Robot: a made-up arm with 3 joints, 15 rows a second.
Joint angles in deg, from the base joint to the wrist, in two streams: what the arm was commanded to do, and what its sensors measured. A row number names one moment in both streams.
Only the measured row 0 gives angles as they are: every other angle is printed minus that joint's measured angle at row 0.
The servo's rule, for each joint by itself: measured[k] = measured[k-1] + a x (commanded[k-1-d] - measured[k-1]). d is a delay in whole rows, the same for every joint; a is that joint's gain. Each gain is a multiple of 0.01, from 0.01 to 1. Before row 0 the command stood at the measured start. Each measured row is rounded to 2 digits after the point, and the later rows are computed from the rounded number. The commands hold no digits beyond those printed.
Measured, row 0: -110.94 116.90 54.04
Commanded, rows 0 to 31: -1.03 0.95 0.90; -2.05 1.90 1.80; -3.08 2.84 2.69; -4.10 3.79 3.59; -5.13 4.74 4.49; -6.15 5.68 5.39; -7.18 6.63 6.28; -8.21 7.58 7.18; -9.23 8.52 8.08; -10.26 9.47 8.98; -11.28 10.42 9.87; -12.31 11.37 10.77; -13.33 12.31 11.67; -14.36 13.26 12.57; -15.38 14.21 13.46; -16.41 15.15 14.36; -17.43 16.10 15.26; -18.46 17.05 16.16; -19.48 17.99 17.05; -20.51 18.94 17.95; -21.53 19.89 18.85; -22.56 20.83 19.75; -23.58 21.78 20.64; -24.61 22.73 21.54; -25.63 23.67 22.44; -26.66 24.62 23.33; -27.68 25.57 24.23; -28.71 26.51 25.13; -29.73 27.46 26.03; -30.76 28.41 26.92; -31.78 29.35 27.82; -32.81 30.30 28.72
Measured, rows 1 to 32: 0.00 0.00 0.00; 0.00 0.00 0.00; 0.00 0.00 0.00; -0.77 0.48 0.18; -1.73 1.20 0.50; -2.74 2.04 0.94; -3.76 2.93 1.47; -4.79 3.85 2.07; -5.81 4.78 2.73; -6.84 5.72 3.44; -7.87 6.67 4.19; -8.89 7.61 4.97; -9.92 8.56 5.77; -10.94 9.51 6.59; -11.97 10.46 7.43; -12.99 11.40 8.28; -14.02 12.35 9.14; -15.04 13.30 10.00; -16.07 14.24 10.87; -17.09 15.19 11.75; -18.12 16.14 12.63; -19.14 17.08 13.51; -20.17 18.03 14.40; -21.19 18.98 15.29; -22.22 19.92 16.18; -23.24 20.87 17.07; -24.27 21.82 17.96; -25.29 22.76 18.86; -26.32 23.71 19.75; -27.34 24.66 20.65; -28.37 25.60 21.55; -29.39 26.55 22.45
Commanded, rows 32 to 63: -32.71 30.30 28.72; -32.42 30.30 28.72; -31.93 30.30 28.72; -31.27 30.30 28.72; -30.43 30.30 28.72; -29.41 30.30 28.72; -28.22 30.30 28.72; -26.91 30.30 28.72; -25.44 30.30 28.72; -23.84 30.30 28.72; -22.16 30.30 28.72; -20.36 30.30 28.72; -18.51 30.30 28.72; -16.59 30.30 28.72; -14.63 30.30 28.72; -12.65 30.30 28.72; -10.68 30.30 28.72; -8.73 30.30 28.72; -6.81 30.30 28.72; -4.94 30.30 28.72; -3.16 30.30 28.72; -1.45 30.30 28.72; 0.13 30.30 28.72; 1.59 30.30 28.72; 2.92 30.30 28.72; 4.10 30.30 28.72; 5.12 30.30 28.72; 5.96 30.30 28.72; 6.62 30.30 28.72; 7.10 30.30 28.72; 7.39 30.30 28.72; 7.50 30.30 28.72
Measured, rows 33 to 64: -30.42 27.50 23.34; -31.44 28.44 24.24; -32.47 29.39 25.14; -32.65 29.85 25.86; -32.48 30.08 26.43; -32.07 30.19 26.89; -31.47 30.25 27.26; -30.69 30.28 27.55; -29.73 30.29 27.78; -28.60 30.30 27.97; -27.33 30.30 28.12; -25.91 30.30 28.24; -24.36 30.30 28.34; -22.71 30.30 28.42; -20.95 30.30 28.48; -19.12 30.30 28.53; -17.22 30.30 28.57; -15.28 30.30 28.60; -13.31 30.30 28.62; -11.34 30.30 28.64; -9.38 30.30 28.66; -7.45 30.30 28.67; -5.57 30.30 28.68; -3.76 30.30 28.69; -2.03 30.30 28.70; -0.41 30.30 28.70; 1.09 30.30 28.70; 2.46 30.30 28.70; 3.69 30.30 28.70; 4.76 30.30 28.70; 5.66 30.30 28.70; 6.38 30.30 28.70
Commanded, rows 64 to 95: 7.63 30.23 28.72; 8.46 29.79 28.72; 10.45 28.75 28.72; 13.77 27.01 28.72; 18.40 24.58 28.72; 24.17 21.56 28.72; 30.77 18.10 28.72; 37.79 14.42 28.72; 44.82 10.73 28.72; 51.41 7.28 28.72; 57.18 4.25 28.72; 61.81 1.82 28.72; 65.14 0.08 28.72; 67.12 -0.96 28.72; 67.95 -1.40 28.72; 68.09 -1.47 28.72; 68.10 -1.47 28.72; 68.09 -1.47 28.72; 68.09 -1.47 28.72; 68.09 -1.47 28.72; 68.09 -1.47 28.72; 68.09 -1.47 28.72; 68.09 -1.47 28.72; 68.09 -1.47 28.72; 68.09 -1.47 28.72; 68.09 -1.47 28.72; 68.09 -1.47 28.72; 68.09 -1.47 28.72; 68.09 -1.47 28.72; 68.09 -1.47 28.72; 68.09 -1.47 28.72; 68.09 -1.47 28.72
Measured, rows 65 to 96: 6.92 30.30 28.70; 7.27 30.30 28.70; 7.44 30.30 28.70; 7.58 30.26 28.70; 8.24 30.02 28.70; 9.90 29.37 28.70; 12.80 28.17 28.70; 17.00 26.34 28.70; 22.38 23.90 28.70; 28.67 20.94 28.70; 35.51 17.61 28.70; 42.49 14.10 28.70; 49.18 10.62 28.70; 55.18 7.37 28.70; 60.15 4.54 28.70; 63.89 2.27 28.70; 66.31 0.62 28.70; 67.54 -0.41 28.70; 67.95 -0.95 28.70; 68.06 -1.22 28.70; 68.08 -1.35 28.70; 68.09 -1.41 28.70; 68.09 -1.44 28.70; 68.09 -1.46 28.70; 68.09 -1.47 28.70; 68.09 -1.47 28.70; 68.09 -1.47 28.70; 68.09 -1.47 28.70; 68.09 -1.47 28.70; 68.09 -1.47 28.70; 68.09 -1.47 28.70; 68.09 -1.47 28.70
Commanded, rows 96 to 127: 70.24 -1.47 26.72; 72.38 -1.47 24.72; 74.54 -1.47 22.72; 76.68 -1.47 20.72; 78.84 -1.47 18.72; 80.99 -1.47 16.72; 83.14 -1.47 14.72; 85.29 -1.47 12.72; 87.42 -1.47 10.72; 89.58 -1.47 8.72; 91.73 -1.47 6.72; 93.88 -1.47 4.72; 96.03 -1.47 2.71; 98.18 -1.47 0.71; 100.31 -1.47 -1.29; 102.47 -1.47 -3.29; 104.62 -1.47 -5.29; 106.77 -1.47 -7.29; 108.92 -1.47 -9.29; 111.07 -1.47 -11.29; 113.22 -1.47 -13.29; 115.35 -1.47 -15.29; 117.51 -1.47 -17.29; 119.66 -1.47 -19.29; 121.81 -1.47 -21.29; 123.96 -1.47 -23.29; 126.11 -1.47 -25.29; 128.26 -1.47 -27.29; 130.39 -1.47 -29.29; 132.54 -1.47 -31.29; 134.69 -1.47 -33.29; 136.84 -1.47 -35.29
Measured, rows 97 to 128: 68.09 -1.47 28.70; 68.09 -1.47 28.70; 68.09 -1.47 28.70; 69.70 -1.47 28.30; 71.71 -1.47 27.58; 73.83 -1.47 26.61; 75.97 -1.47 25.43; 78.12 -1.47 24.09; 80.27 -1.47 22.62; 82.42 -1.47 21.04; 84.57 -1.47 19.38; 86.71 -1.47 17.65; 88.86 -1.47 15.86; 91.01 -1.47 14.03; 93.16 -1.47 12.17; 95.31 -1.47 10.28; 97.46 -1.47 8.37; 99.60 -1.47 6.44; 101.75 -1.47 4.49; 103.90 -1.47 2.53; 106.05 -1.47 0.57; 108.20 -1.47 -1.40; 110.35 -1.47 -3.38; 112.50 -1.47 -5.36; 114.64 -1.47 -7.35; 116.79 -1.47 -9.34; 118.94 -1.47 -11.33; 121.09 -1.47 -13.32; 123.24 -1.47 -15.31; 125.39 -1.47 -17.31; 127.54 -1.47 -19.31; 129.68 -1.47 -21.31
